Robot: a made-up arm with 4 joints.
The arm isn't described. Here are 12 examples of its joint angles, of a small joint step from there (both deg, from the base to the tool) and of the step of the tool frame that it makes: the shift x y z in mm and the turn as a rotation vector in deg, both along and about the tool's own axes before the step.
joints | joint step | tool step
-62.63 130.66 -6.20 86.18 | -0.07 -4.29 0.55 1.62 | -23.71 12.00 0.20 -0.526 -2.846 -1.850
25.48 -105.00 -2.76 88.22 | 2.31 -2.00 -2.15 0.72 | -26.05 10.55 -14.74 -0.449 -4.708 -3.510
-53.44 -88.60 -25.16 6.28 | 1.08 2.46 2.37 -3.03 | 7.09 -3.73 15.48 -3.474 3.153 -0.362
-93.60 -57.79 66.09 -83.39 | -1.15 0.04 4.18 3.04 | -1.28 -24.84 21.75 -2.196 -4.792 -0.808
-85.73 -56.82 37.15 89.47 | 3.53 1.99 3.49 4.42 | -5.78 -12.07 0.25 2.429 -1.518 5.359
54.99 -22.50 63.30 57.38 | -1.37 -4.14 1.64 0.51 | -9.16 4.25 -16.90 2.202 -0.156 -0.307
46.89 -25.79 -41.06 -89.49 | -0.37 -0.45 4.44 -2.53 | -0.49 -15.92 16.04 -2.303 -1.467 -4.807
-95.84 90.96 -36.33 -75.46 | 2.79 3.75 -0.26 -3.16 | -10.83 -1.40 0.28 -0.111 0.052 -2.932
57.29 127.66 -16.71 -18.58 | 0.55 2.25 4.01 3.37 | 5.17 -6.02 28.53 -4.922 -2.121 3.693
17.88 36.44 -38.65 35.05 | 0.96 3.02 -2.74 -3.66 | 4.76 9.97 -9.76 0.101 0.655 -2.027
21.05 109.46 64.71 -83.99 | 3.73 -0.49 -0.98 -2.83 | -7.44 12.57 -35.44 -0.975 6.128 -0.477
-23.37 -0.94 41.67 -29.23 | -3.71 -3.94 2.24 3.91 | 4.95 -6.31 12.40 -1.936 -0.335 3.545
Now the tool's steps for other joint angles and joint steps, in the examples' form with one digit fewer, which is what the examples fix.
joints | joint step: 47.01 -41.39 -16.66 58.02 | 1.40 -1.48 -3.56 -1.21
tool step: -18.8 6.5 -20.8 1.17 -4.12 -4.62
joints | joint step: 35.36 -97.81 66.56 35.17 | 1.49 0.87 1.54 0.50
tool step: 5.8 -8.9 -0.2 -0.23 0.40 1.70
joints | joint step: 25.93 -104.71 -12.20 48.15 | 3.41 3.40 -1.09 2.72
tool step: 9.7 -4.4 -10.5 2.35 -1.50 2.23
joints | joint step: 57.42 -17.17 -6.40 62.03 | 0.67 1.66 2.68 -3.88
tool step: 5.5 -8.0 13.0 -1.20 4.83 -0.74
